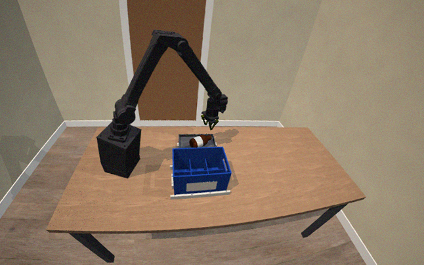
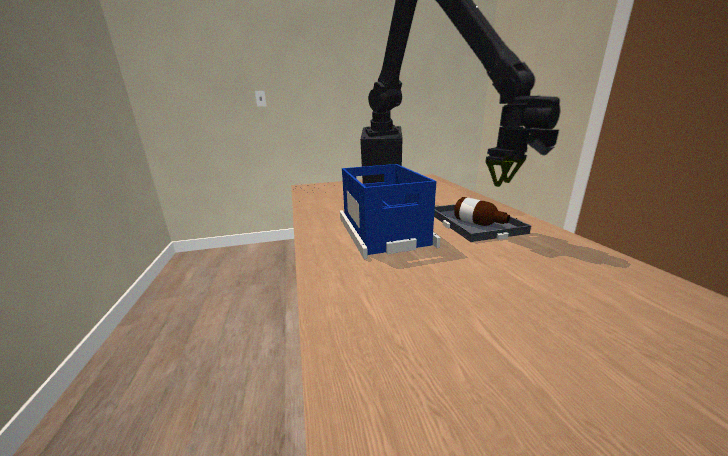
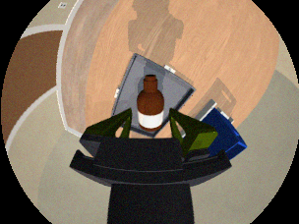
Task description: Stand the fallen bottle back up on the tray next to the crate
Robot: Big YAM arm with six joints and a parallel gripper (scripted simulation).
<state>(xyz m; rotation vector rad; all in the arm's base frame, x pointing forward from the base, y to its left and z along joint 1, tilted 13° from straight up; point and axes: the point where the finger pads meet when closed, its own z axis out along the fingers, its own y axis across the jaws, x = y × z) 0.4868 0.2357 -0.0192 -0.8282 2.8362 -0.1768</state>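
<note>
Right now the brown bottle is 100 mm below my hand, 40 mm behind it and 20 mm to the right of it. The rest, counted from my hand: dark grey tray 130 mm below, 70 mm behind, 30 mm to the right; blue crate 330 mm to the right, 70 mm behind, 60 mm below.
</note>
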